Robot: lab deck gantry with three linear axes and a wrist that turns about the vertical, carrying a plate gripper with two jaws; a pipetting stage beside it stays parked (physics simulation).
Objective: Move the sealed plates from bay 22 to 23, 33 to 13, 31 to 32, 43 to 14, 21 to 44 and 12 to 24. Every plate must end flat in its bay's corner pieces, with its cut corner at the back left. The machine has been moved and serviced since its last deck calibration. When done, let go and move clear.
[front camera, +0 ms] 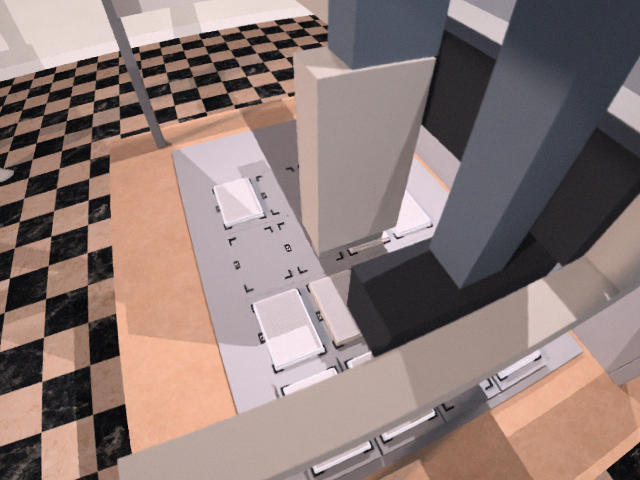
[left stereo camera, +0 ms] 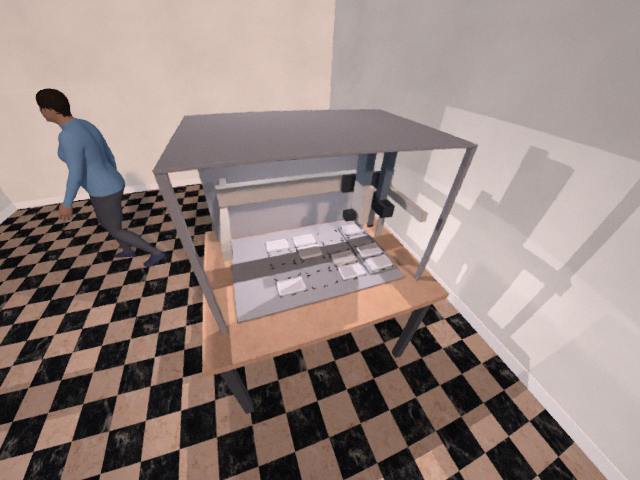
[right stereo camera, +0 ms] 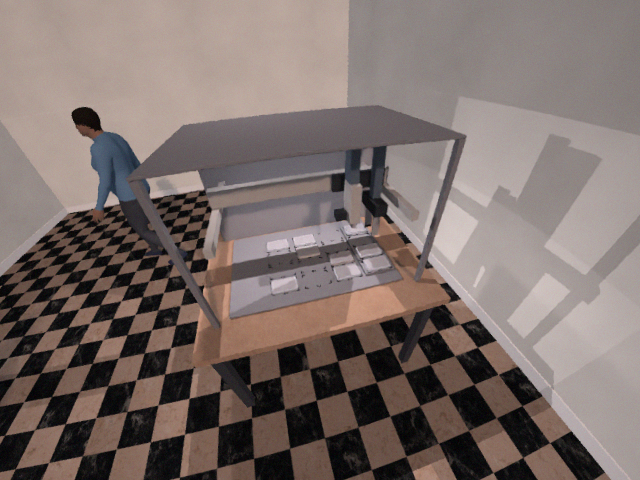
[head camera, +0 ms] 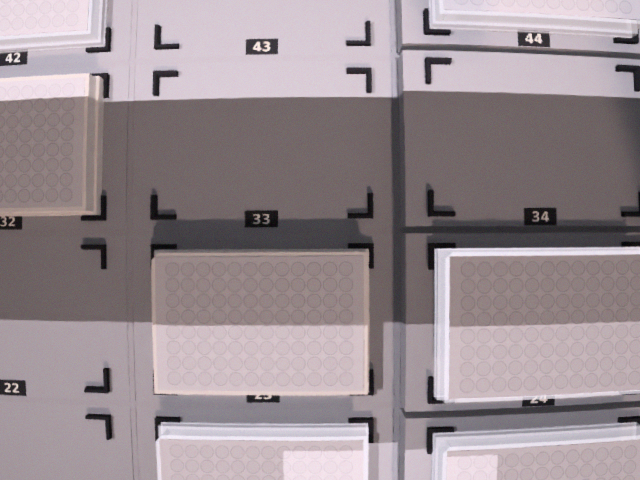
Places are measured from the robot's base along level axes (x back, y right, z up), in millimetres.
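Pixels of known places: gripper, fingertip midpoint: (left stereo camera: 373, 230) (right stereo camera: 370, 230); robot's base at its link origin: (front camera: 214, 190) (left stereo camera: 280, 296) (right stereo camera: 272, 295).
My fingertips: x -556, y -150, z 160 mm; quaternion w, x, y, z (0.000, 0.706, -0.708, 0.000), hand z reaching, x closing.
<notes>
For each thing: its middle in the pictures, then the offset to it from my fingertips. "spot": a spot on its surface instead.
- bay 24 at a spot on its surface: (head camera: 542, 330) spot: dx +8, dy +4, dz -131 mm
- bay 13 at a spot on its surface: (head camera: 227, 465) spot: dx +184, dy +85, dz -146 mm
- bay 14 at a spot on its surface: (head camera: 547, 467) spot: dx +2, dy +83, dz -131 mm
In the head view a beige plate (head camera: 261, 310) sits in bay 23 and white plates sit in bay 24 (head camera: 542, 330), bay 13 (head camera: 227, 465) and bay 14 (head camera: 547, 467). Cut corners show back left on these four. A beige plate (head camera: 41, 149) (left stereo camera: 310, 252) is in bay 32. The plate (head camera: 532, 7) (left stereo camera: 351, 229) in bay 44 shows partly; its back edge is cut off. Bays 33 and 43 are empty; the visible part of 22 is bare. My gripper (left stereo camera: 379, 227) (right stereo camera: 375, 226) is open, holds no plate and hangs high over the deck's right side. The beam hides its jaws in the front view.
White plates stand in bays 11 (front camera: 237, 200) (left stereo camera: 290, 285), 41 (left stereo camera: 277, 245) and 42 (left stereo camera: 305, 240). The parked pipetting stage (front camera: 361, 155) hangs beside my gripper. The beam (front camera: 310, 423) crosses the front view. A person (left stereo camera: 90, 155) (right stereo camera: 116, 165) is left of the frame.
</notes>
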